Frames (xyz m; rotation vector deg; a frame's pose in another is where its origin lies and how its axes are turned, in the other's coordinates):
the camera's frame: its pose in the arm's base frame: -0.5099 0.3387 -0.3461 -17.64 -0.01 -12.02
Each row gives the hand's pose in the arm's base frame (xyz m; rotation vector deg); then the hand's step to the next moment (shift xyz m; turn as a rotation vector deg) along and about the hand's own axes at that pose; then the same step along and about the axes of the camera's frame.
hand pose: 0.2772 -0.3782 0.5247 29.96 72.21 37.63
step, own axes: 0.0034 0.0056 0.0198 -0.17 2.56 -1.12
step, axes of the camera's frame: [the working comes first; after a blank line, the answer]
step, axes of the arm's base frame: 0.0189 0.0063 0.0061 -1.53 1.70 1.61

0.0174 0.0079 0.0083 -1.80 0.79 2.00
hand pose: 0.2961 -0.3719 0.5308 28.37 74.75 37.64
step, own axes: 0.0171 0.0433 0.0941 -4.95 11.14 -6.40
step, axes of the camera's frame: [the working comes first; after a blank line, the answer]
step, axes of the arm's base frame: 0.0873 0.0459 0.0361 -8.70 4.46 9.69

0.0771 0.0497 0.0510 -9.12 -0.54 10.30
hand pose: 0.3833 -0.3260 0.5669 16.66 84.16 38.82
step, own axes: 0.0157 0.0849 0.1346 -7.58 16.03 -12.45
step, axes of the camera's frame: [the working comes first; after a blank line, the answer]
step, axes of the arm's base frame: 0.1094 0.1051 0.0505 -15.65 5.44 13.96

0.0871 0.1052 0.0833 -15.97 -2.34 14.45
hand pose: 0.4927 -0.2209 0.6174 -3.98 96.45 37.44
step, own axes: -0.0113 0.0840 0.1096 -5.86 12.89 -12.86
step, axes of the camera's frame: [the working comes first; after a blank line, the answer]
step, axes of the arm's base frame: 0.0668 0.1165 0.0342 -15.17 3.16 11.22

0.0425 0.1119 0.0698 -15.12 -3.54 11.16
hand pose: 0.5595 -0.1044 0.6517 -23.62 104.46 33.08
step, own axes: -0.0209 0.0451 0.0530 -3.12 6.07 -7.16
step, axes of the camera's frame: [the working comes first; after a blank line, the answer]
step, axes of the arm's base frame: 0.0233 0.0673 0.0145 -7.89 0.85 5.91

0.0095 0.0631 0.0348 -7.70 -2.60 5.64
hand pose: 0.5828 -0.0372 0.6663 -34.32 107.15 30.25
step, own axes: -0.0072 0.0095 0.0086 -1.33 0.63 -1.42
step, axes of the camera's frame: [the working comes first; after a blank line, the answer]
step, axes of the arm's base frame: 0.0025 0.0138 0.0045 -0.98 -0.16 1.79

-0.0002 0.0120 0.0085 -0.87 -0.89 1.62
